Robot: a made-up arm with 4 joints.
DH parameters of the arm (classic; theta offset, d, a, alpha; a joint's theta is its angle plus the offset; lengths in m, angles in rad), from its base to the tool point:
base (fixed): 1.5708 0.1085 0 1.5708
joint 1: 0 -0.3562 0.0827 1.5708
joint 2: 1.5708 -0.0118 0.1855 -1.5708
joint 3: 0 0.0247 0.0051 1.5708
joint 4: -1.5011 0 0.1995 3.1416
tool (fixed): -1.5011 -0.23 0 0
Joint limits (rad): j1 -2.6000..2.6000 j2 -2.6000..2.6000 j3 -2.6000..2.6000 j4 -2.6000..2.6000
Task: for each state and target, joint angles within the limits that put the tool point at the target. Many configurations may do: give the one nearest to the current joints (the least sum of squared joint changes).
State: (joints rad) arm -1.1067 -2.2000 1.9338 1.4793
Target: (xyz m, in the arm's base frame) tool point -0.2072 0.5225 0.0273
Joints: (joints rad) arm -0.5220 -1.4307 1.5063 1.8356
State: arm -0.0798 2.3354 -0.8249 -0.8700
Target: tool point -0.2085 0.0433 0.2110
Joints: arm 0.1766 2.1030 -1.4514 -0.6828
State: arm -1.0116 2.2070 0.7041 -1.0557
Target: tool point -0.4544 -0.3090 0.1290
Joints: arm -1.0621 2.2696 0.8615 -1.0502
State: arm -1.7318 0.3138 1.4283 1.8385
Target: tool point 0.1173 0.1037 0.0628
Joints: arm -1.8351 -0.0140 1.1939 1.7421
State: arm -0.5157 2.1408 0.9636 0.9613
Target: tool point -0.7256 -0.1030 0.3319
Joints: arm -0.7467 2.4111 1.1147 1.4552
